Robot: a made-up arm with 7 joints. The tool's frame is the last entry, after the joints.
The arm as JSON. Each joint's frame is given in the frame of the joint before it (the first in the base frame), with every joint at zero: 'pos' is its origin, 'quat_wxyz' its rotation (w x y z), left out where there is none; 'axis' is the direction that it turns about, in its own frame. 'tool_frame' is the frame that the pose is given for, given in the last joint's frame.
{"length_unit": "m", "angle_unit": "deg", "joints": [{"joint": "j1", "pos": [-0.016, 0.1, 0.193], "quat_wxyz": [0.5, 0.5, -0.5, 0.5], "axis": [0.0, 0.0, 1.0]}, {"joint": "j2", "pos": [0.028, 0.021, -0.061], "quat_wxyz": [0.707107, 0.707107, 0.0, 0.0], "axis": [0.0, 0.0, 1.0]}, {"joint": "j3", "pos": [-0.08, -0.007, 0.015], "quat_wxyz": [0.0, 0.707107, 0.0, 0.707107], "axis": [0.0, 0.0, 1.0]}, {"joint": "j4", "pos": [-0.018, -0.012, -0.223], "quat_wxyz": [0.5, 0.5, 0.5, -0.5], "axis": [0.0, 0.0, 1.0]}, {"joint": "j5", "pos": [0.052, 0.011, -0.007], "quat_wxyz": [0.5, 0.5, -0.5, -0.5], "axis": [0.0, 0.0, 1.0]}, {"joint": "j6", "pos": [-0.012, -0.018, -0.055], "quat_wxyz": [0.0, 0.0, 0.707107, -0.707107], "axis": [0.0, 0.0, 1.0]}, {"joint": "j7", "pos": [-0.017, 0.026, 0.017], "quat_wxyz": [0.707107, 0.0, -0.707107, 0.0], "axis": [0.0, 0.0, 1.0]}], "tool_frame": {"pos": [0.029, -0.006, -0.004], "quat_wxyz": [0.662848, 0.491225, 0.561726, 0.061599]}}
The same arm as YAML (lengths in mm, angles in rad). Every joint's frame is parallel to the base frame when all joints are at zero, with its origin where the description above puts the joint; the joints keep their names.
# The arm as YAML. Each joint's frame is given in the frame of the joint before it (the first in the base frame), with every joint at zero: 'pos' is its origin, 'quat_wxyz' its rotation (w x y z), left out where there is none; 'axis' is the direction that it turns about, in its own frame. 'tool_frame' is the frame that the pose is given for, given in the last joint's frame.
length_unit: mm
angle_unit: rad
joints:
  - joint: j1
    pos: [-16.0, 100.0, 193.0]
    axis: [0.0, -1.0, 0.0]
  - joint: j2
    pos: [-21.0, 61.0, 28.0]
    axis: [1.0, 0.0, 0.0]
  - joint: j3
    pos: [15.0, 7.0, -80.0]
    axis: [0.0, 0.0, 1.0]
  - joint: j4
    pos: [-18.0, -12.0, -223.0]
    axis: [0.0, -1.0, 0.0]
  - joint: j5
    pos: [11.0, 7.0, -52.0]
    axis: [0.0, 0.0, 1.0]
  - joint: j6
    pos: [12.0, 18.0, -55.0]
    axis: [0.0, 1.0, 0.0]
  - joint: j7
    pos: [-17.0, 17.0, -26.0]
    axis: [-1.0, 0.0, 0.0]
tool_frame:
  pos: [4.0, 29.0, 6.0]
  quat_wxyz: [0.8271, -0.397474, 0.225851, 0.326973]

